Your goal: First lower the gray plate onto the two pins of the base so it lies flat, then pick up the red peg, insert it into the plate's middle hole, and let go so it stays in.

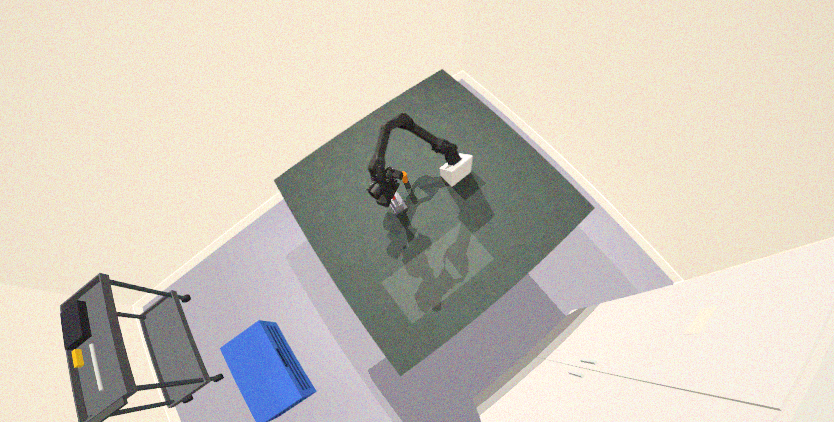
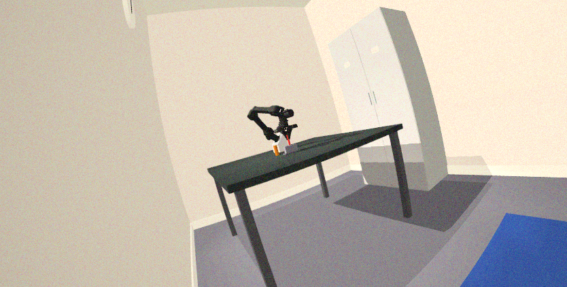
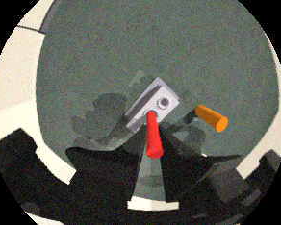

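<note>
Right now the red peg is right at my gripper tip. Also, from my gripper tip: orange cylinder 120 mm behind, 70 mm to the right, 60 mm below; gray plate 50 mm below.
</note>
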